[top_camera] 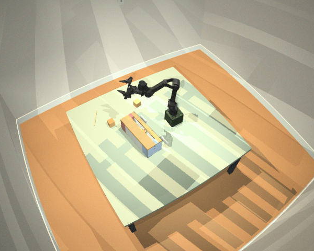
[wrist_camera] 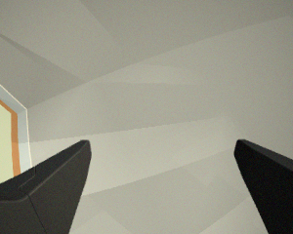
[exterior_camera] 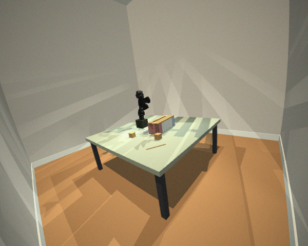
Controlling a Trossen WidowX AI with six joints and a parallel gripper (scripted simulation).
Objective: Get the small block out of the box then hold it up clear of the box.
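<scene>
Now: the long box 34 cm below my gripper tip, 29 cm to the left of it and 8 cm behind it. From my gripper tip the other things lie so: block: 32 cm below, 30 cm to the left, 6 cm behind; thin wooden stick: 40 cm below, 23 cm ahead, 12 cm to the right.
</scene>
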